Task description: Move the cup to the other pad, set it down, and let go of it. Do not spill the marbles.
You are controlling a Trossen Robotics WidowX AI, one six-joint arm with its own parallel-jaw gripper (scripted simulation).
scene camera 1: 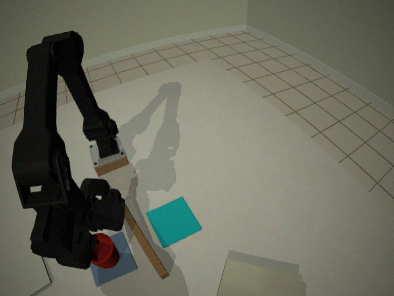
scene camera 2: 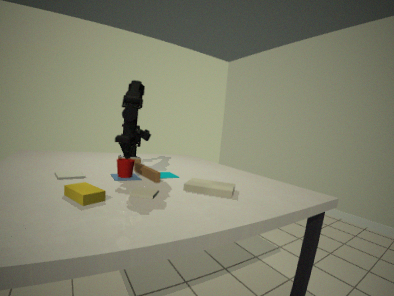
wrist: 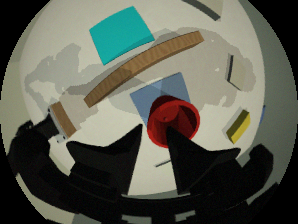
I see my gripper, a red cup, a yellow block, a wooden bar and a teal pad.
My gripper also shows in the wrist view.
